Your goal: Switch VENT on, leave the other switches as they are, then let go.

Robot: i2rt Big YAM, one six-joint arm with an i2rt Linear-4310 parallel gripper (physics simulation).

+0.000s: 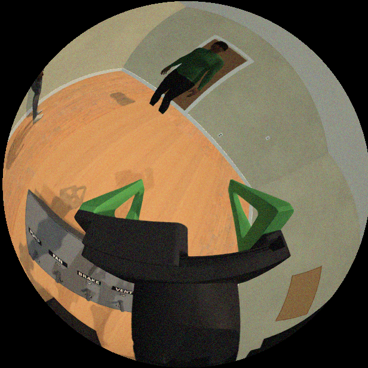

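Observation:
A grey switch panel [71, 272] shows at the lower left, partly hidden behind my gripper's black body. It carries labels that read FAN, BRAKE and VENT, and one at the far left that looks like PUMP. The VENT switch [120, 305] is a small lever below its label, close to the gripper's black body. The BRAKE switch [88, 294], the FAN switch [58, 275] and the far left switch [35, 256] stand in a row to its left. The lever positions are too small to tell. My gripper [185, 184] is open and empty, its green fingers wide apart and away from the switches.
A person in a green top [192, 67] stands by a brown door [233, 56] at the back wall. Another person [35, 95] shows partly at the left edge. A brown board [300, 295] is on the wall at the lower right. Shadows of the gripper fall on the panel and floor.

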